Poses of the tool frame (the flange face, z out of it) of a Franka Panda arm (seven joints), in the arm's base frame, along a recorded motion.
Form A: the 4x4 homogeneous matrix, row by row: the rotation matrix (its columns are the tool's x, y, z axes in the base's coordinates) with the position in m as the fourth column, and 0 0 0 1 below. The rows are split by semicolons.
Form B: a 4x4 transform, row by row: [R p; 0 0 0 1], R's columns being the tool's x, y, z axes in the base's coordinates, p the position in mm. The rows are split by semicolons. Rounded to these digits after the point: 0 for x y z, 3 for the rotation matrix.
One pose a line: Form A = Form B
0.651, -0.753, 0.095, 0.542; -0.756, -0.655, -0.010, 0.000; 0.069, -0.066, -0.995, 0.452; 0, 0, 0, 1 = 0.651, -0.753, 0.095, 542; -0.756, -0.655, -0.010, 0; 0.069, -0.066, -0.995, 452; 0, 0, 0, 1
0.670, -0.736, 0.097, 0.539; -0.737, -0.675, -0.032, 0.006; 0.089, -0.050, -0.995, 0.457; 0, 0, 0, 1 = 0.670, -0.736, 0.097, 539; -0.737, -0.675, -0.032, 6; 0.089, -0.050, -0.995, 457; 0, 0, 0, 1
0.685, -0.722, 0.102, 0.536; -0.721, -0.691, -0.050, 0.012; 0.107, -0.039, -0.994, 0.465; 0, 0, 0, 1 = 0.685, -0.722, 0.102, 536; -0.721, -0.691, -0.050, 12; 0.107, -0.039, -0.994, 465; 0, 0, 0, 1
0.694, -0.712, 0.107, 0.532; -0.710, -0.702, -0.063, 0.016; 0.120, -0.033, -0.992, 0.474; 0, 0, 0, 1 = 0.694, -0.712, 0.107, 532; -0.710, -0.702, -0.063, 16; 0.120, -0.033, -0.992, 474; 0, 0, 0, 1
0.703, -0.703, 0.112, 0.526; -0.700, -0.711, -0.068, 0.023; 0.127, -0.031, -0.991, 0.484; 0, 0, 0, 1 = 0.703, -0.703, 0.112, 526; -0.700, -0.711, -0.068, 23; 0.127, -0.031, -0.991, 484; 0, 0, 0, 1
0.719, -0.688, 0.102, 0.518; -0.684, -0.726, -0.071, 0.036; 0.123, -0.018, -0.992, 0.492; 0, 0, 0, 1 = 0.719, -0.688, 0.102, 518; -0.684, -0.726, -0.071, 36; 0.123, -0.018, -0.992, 492; 0, 0, 0, 1
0.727, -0.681, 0.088, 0.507; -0.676, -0.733, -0.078, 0.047; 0.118, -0.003, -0.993, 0.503; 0, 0, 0, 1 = 0.727, -0.681, 0.088, 507; -0.676, -0.733, -0.078, 47; 0.118, -0.003, -0.993, 503; 0, 0, 0, 1
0.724, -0.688, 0.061, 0.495; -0.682, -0.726, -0.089, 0.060; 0.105, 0.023, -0.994, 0.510; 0, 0, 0, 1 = 0.724, -0.688, 0.061, 495; -0.682, -0.726, -0.089, 60; 0.105, 0.023, -0.994, 510; 0, 0, 0, 1
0.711, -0.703, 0.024, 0.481; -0.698, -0.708, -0.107, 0.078; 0.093, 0.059, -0.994, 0.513; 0, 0, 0, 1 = 0.711, -0.703, 0.024, 481; -0.698, -0.708, -0.107, 78; 0.093, 0.059, -0.994, 513; 0, 0, 0, 1
